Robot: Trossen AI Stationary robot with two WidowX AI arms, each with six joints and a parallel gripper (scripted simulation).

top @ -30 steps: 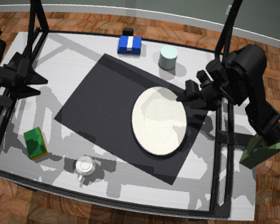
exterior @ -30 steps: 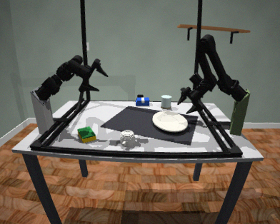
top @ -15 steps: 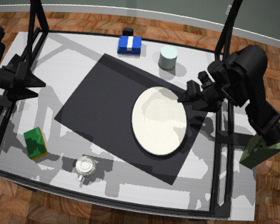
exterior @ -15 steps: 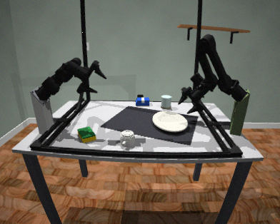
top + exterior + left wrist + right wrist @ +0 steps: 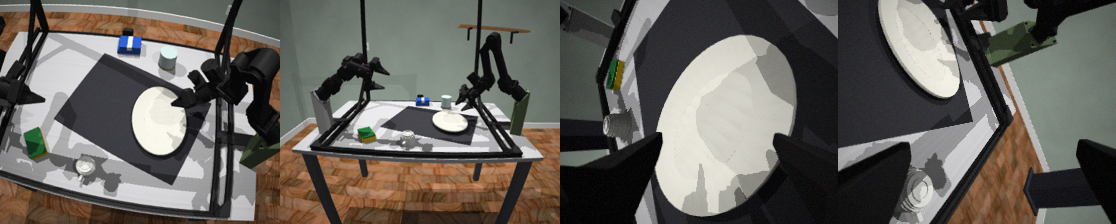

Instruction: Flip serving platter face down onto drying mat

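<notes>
The cream serving platter lies 11 cm behind my right hand, 37 cm to the left of it and 28 cm below it. The rest, counted from my right hand: green sponge: 5 cm ahead, 9 cm to the right, 27 cm below; then mug: 11 cm ahead, 13 cm to the left, 26 cm below; then dark drying mat: 14 cm behind, 27 cm to the left, 30 cm below.
Now: the cream serving platter 10 cm below my left hand, 8 cm to the right of it and 4 cm ahead of it. From my left hand the other things lie so: green sponge (53 cm to the right, 21 cm ahead, 9 cm below); then mug (31 cm to the right, 27 cm ahead, 8 cm below); then dark drying mat (18 cm to the right, 11 cm below, 1 cm ahead).
</notes>
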